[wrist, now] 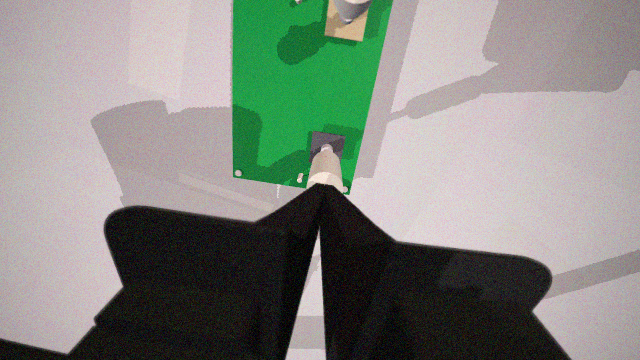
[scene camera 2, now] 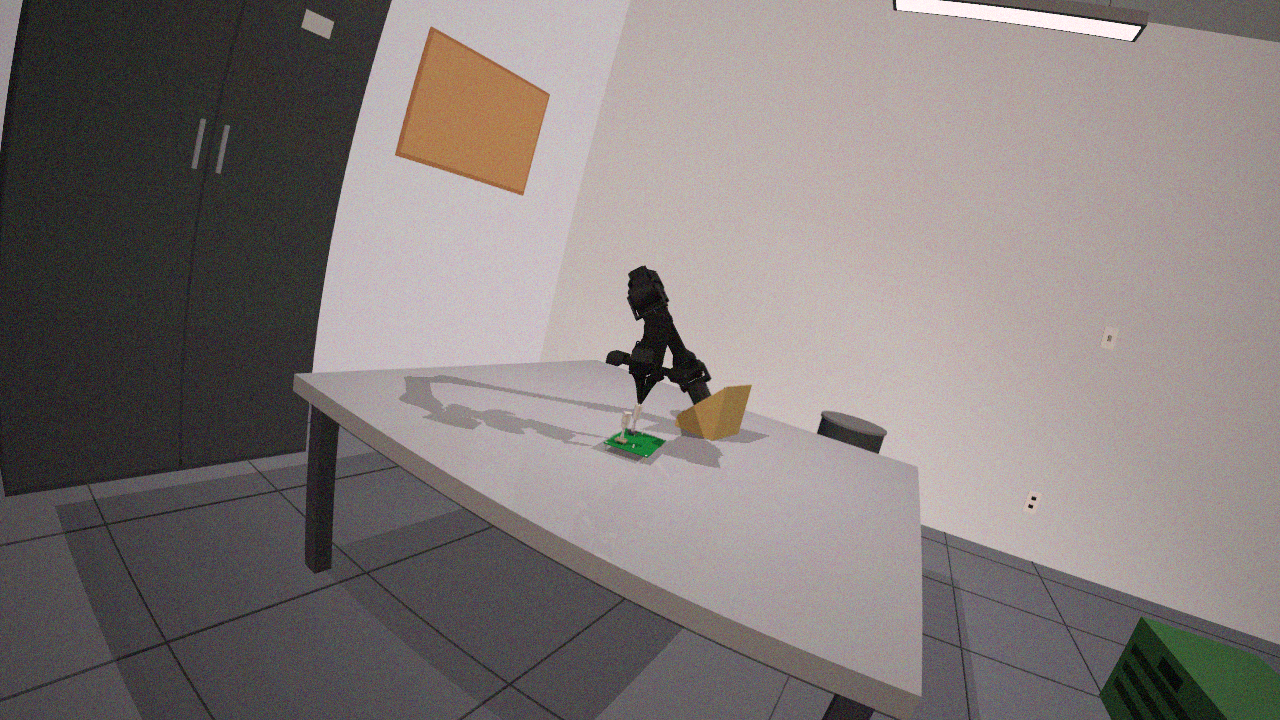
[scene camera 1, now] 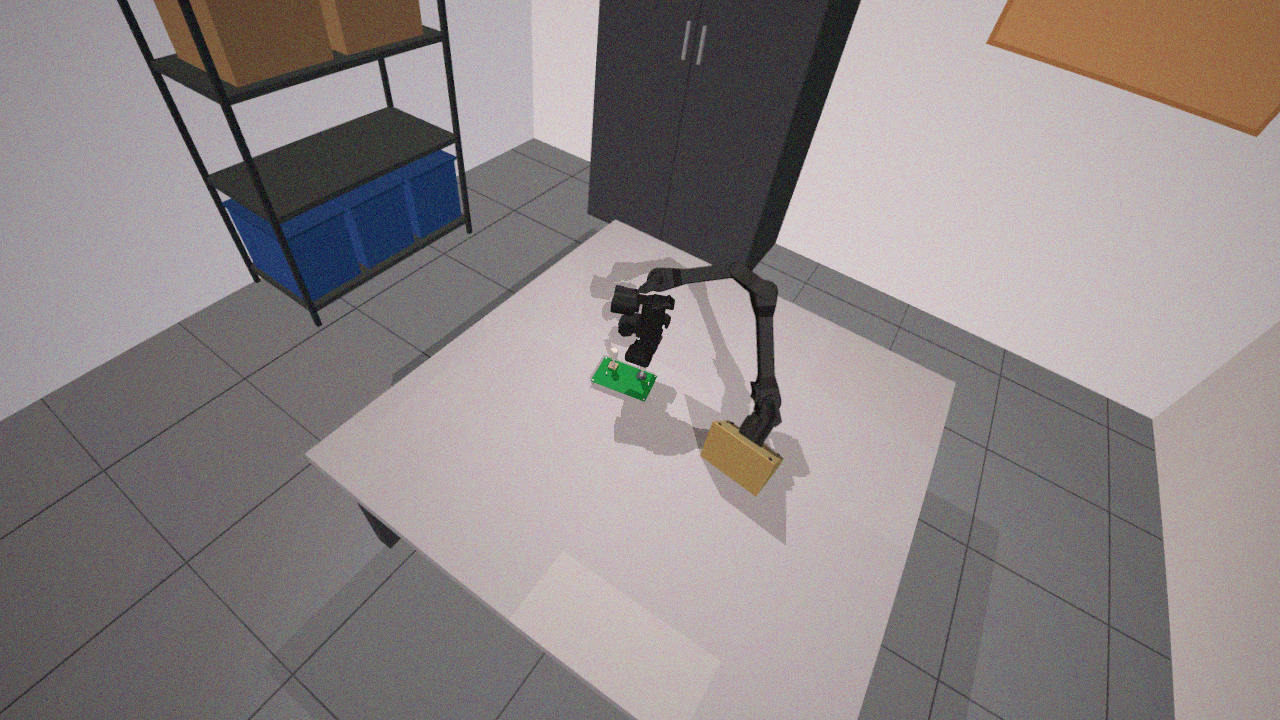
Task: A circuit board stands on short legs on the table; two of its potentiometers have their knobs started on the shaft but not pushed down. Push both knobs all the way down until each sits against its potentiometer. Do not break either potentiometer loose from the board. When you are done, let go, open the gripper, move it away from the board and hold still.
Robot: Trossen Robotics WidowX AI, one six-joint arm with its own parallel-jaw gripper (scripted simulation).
Labels:
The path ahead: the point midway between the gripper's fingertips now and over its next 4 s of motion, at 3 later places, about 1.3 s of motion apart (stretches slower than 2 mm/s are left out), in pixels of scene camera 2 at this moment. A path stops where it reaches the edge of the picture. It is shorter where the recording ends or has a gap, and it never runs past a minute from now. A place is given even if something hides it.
The gripper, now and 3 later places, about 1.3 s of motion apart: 639, 403; 638, 407; 637, 412; 637, 414

